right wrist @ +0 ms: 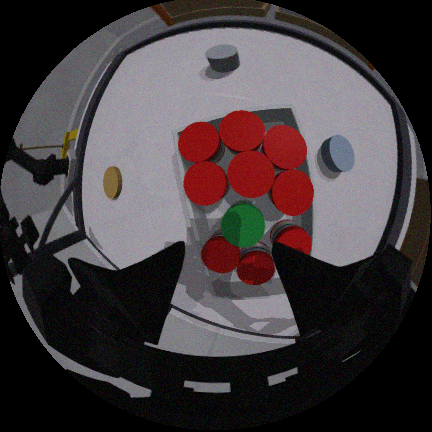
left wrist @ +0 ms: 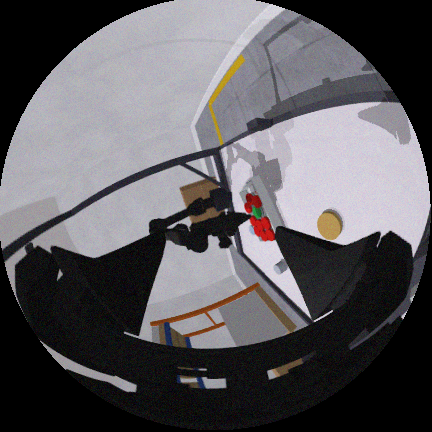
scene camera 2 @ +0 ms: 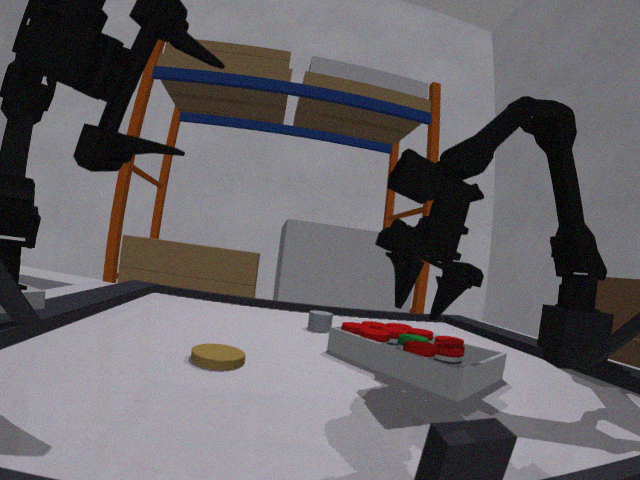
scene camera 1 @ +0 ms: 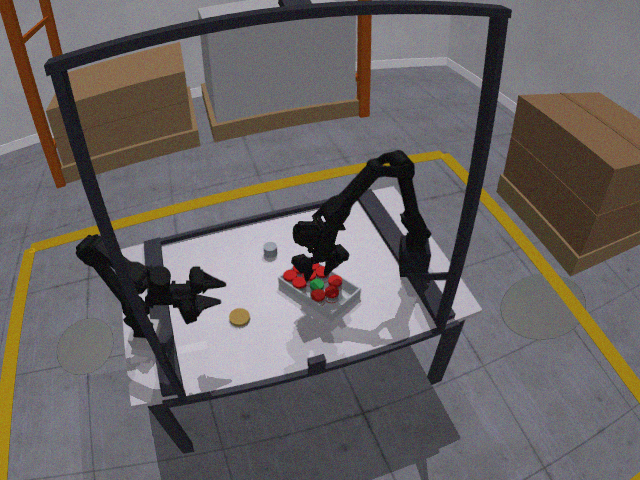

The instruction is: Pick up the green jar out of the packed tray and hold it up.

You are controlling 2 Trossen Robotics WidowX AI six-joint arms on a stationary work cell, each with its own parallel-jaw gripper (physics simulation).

Labels:
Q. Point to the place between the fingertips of the right gripper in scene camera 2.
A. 415,314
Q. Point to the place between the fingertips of the left gripper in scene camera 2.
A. At 202,109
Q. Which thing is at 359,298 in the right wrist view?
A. The right gripper.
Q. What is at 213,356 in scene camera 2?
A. A yellow disc.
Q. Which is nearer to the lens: the green jar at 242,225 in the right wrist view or the grey cylinder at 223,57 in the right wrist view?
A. The green jar.

